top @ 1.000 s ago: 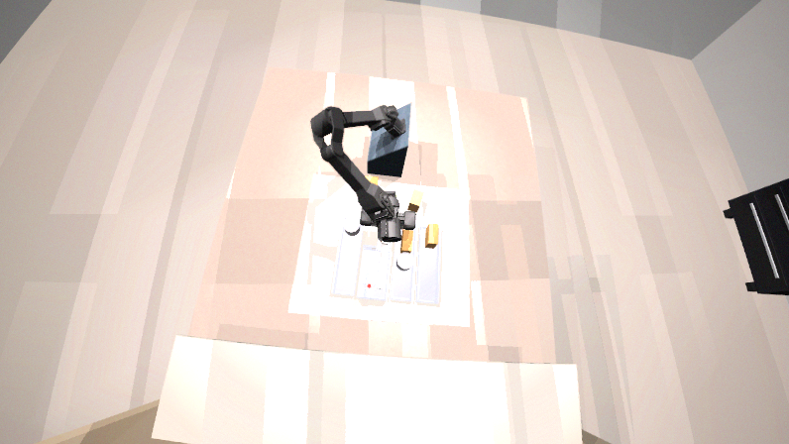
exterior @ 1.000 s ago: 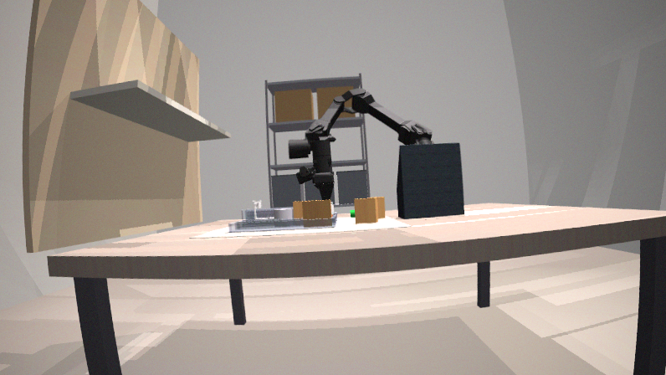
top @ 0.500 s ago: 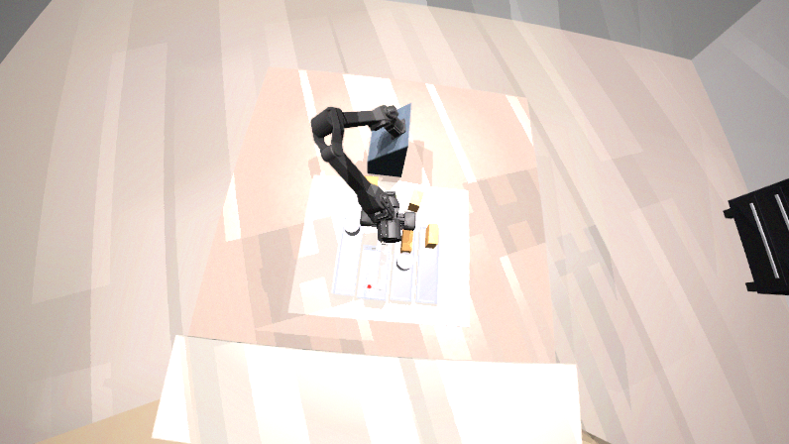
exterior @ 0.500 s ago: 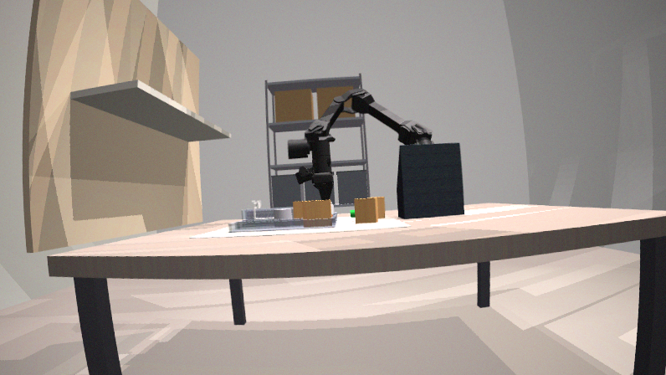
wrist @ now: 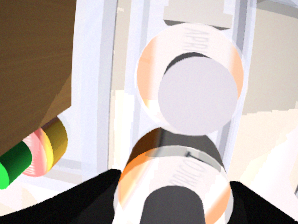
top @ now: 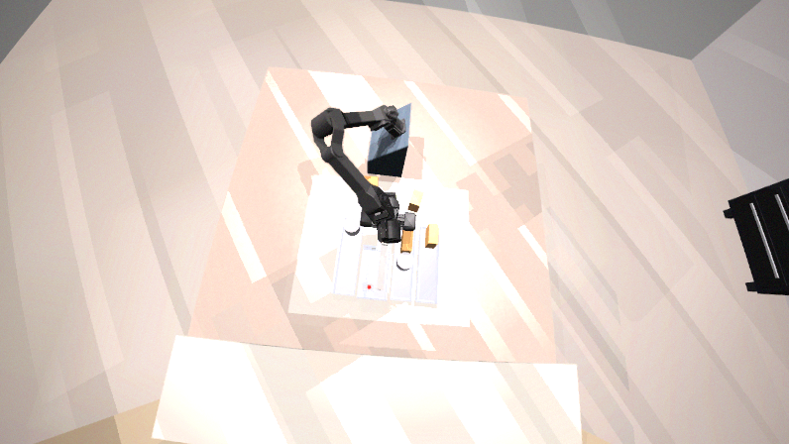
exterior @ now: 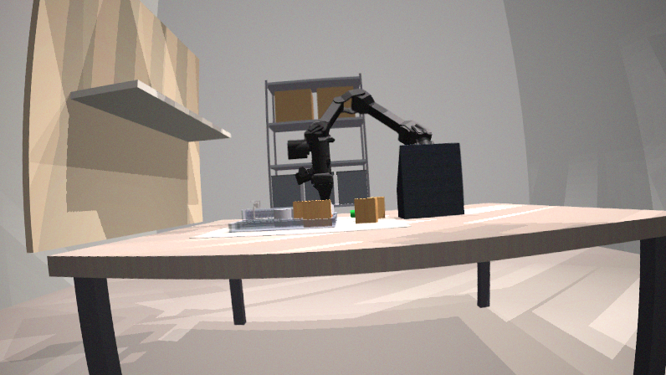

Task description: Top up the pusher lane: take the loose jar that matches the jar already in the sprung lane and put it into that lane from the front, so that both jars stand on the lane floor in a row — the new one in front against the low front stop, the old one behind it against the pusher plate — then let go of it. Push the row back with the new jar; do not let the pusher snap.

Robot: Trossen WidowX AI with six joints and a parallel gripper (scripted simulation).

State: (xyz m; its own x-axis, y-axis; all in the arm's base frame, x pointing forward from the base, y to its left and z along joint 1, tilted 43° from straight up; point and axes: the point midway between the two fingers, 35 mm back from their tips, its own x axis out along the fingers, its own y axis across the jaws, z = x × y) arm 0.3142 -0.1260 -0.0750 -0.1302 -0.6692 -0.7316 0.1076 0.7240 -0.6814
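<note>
Right now my gripper tip is 140 mm short of the pusher lane, 40 mm to the left of it and 30 mm above it.
</note>
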